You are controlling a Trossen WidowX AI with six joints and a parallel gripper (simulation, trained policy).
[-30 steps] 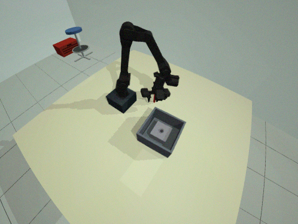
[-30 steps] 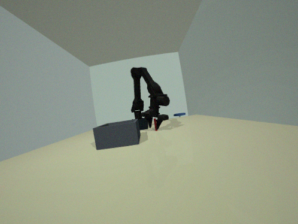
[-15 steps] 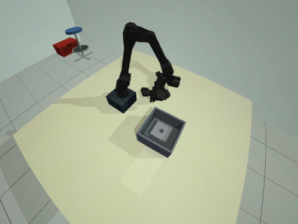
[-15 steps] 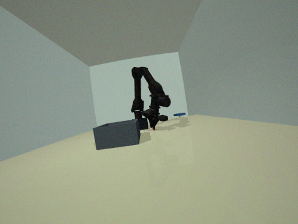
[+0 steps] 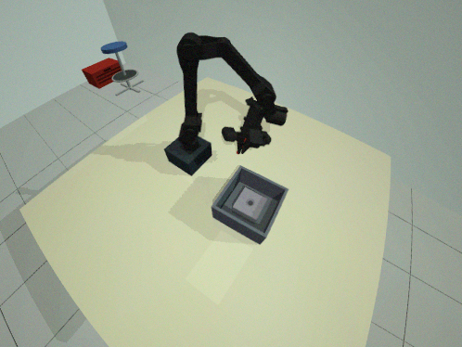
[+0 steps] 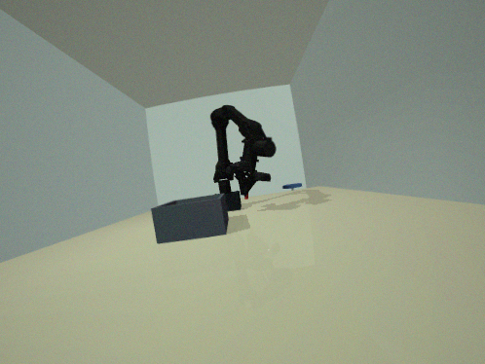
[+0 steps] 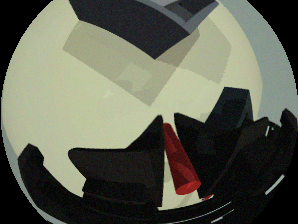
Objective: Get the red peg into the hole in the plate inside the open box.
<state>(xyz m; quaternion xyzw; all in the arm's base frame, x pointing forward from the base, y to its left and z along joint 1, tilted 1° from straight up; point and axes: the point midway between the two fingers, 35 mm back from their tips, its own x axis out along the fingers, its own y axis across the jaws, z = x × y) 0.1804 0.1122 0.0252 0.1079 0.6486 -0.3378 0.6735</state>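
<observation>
Now: the plate 15 cm ahead of my gripper tip, 14 cm to the right of it and 3 cm below it. Also, from my gripper tip: red peg (1 cm behind, 2 cm to the left, 2 cm above); grey box (15 cm ahead, 14 cm to the right, 5 cm below).
</observation>
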